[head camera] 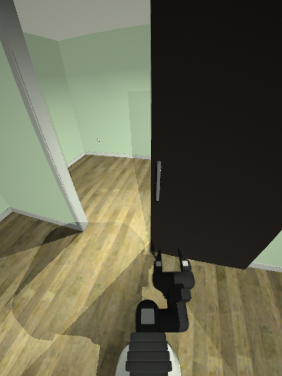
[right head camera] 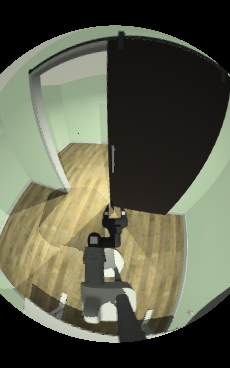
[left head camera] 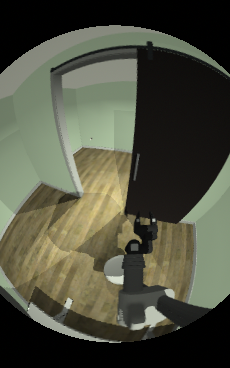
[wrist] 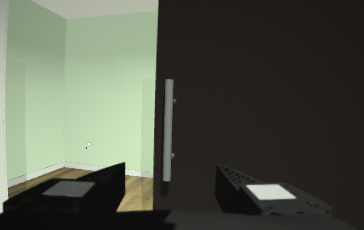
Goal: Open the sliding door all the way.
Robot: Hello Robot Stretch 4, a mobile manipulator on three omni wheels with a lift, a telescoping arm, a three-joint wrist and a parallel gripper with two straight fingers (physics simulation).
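Seen in the pictures: gripper, fingertip midpoint: [head camera: 169, 249] [right head camera: 114, 203] [left head camera: 143, 211] [wrist: 170, 179]; robot's base at its link origin: [right head camera: 107, 261] [left head camera: 119, 268].
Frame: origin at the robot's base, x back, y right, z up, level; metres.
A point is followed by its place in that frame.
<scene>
The dark sliding door [head camera: 215, 125] {z 1.343, x -0.865, y 0.377 m} [left head camera: 175, 130] {z 1.398, x -0.864, y 0.382 m} [right head camera: 155, 125] {z 1.347, x -0.852, y 0.427 m} [wrist: 270, 110] {z 1.047, x -0.860, y 0.398 m} stands at the right of a wide doorway opening, and the room behind shows through on the left. Its upright grey bar handle [head camera: 158, 181] {z 0.993, x -0.872, y 0.091 m} [left head camera: 136, 167] {z 0.987, x -0.871, y 0.096 m} [right head camera: 113, 159] {z 0.986, x -0.873, y 0.100 m} [wrist: 168, 130] {z 0.978, x -0.871, y 0.092 m} sits close to the door's left edge. My gripper [head camera: 170, 251] {z 0.996, x -0.397, y 0.091 m} [left head camera: 145, 218] [right head camera: 114, 209] [wrist: 170, 179] {z 0.996, x -0.397, y 0.091 m} is open and empty. It is drawn back from the handle, apart from it; in the wrist view the handle stands ahead, above and between the fingertips.
The grey door frame post [head camera: 42, 130] {z 1.268, x -1.256, y -0.821 m} [left head camera: 64, 135] {z 1.209, x -1.299, y -0.809 m} [right head camera: 46, 135] {z 1.182, x -1.297, y -0.810 m} stands at the left of the opening. A dark rail [left head camera: 100, 51] {z 2.132, x -1.051, y -0.243 m} [right head camera: 70, 46] runs above the opening and the door. Green walls [head camera: 105, 90] {z 1.466, x -3.551, y -0.755 m} and wood floor [head camera: 110, 190] {z -0.027, x -2.112, y -0.610 m} show through the doorway. A green wall [left head camera: 212, 260] {z 0.436, x 0.163, y 1.223 m} [right head camera: 207, 260] {z 0.523, x 0.277, y 1.191 m} stands at the right.
</scene>
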